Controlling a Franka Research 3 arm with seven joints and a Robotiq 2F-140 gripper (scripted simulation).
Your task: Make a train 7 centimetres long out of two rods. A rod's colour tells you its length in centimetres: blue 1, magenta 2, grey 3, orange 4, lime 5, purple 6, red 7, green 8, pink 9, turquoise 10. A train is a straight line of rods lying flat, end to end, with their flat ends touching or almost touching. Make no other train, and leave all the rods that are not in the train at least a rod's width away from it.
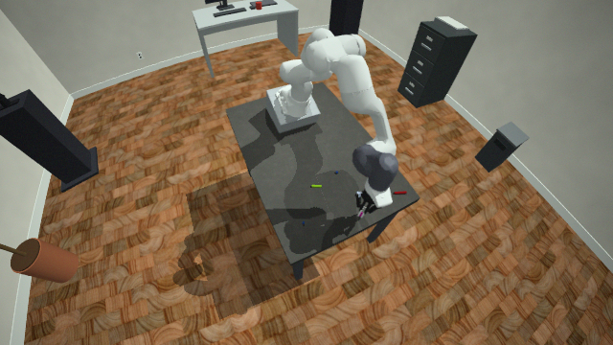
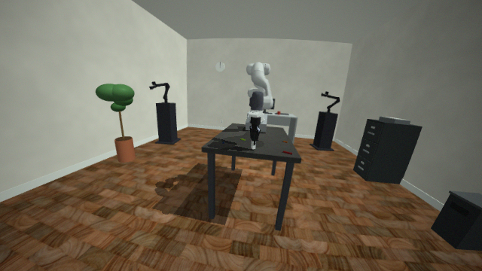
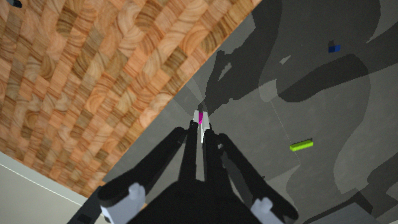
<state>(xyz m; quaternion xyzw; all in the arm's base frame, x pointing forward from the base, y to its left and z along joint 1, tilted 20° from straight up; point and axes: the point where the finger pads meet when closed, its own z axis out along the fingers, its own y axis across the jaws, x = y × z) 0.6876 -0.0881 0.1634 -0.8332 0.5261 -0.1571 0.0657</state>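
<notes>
Now: the magenta rod 30 mm below my hand. Also, from my hand: orange rod (260 mm behind, 340 mm to the left, 40 mm below); lime rod (250 mm behind, 80 mm to the right, 40 mm below); red rod (30 mm ahead, 270 mm to the left, 40 mm below).
</notes>
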